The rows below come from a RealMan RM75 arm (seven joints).
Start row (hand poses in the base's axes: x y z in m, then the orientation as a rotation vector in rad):
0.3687, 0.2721, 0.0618, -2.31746, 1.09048, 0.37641
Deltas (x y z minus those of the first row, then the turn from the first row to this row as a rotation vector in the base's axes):
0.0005, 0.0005, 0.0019, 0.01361, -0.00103, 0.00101
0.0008, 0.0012, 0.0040, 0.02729, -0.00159, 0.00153
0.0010, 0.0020, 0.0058, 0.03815, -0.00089, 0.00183
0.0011, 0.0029, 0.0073, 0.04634, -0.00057, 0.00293
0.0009, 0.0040, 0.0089, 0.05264, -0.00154, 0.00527
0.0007, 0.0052, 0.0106, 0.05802, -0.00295, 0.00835
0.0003, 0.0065, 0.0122, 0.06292, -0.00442, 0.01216
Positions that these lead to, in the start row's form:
0.3692, 0.2726, 0.0637, -2.30613, 1.08305, 0.38184
0.3695, 0.2733, 0.0658, -2.29445, 1.07636, 0.38762
0.3697, 0.2741, 0.0676, -2.28515, 1.07172, 0.39350
0.3698, 0.2750, 0.0691, -2.27866, 1.06715, 0.39799
0.3696, 0.2761, 0.0707, -2.27453, 1.06141, 0.40056
0.3694, 0.2773, 0.0724, -2.27163, 1.05503, 0.40245
0.3690, 0.2786, 0.0740, -2.26958, 1.04803, 0.40433

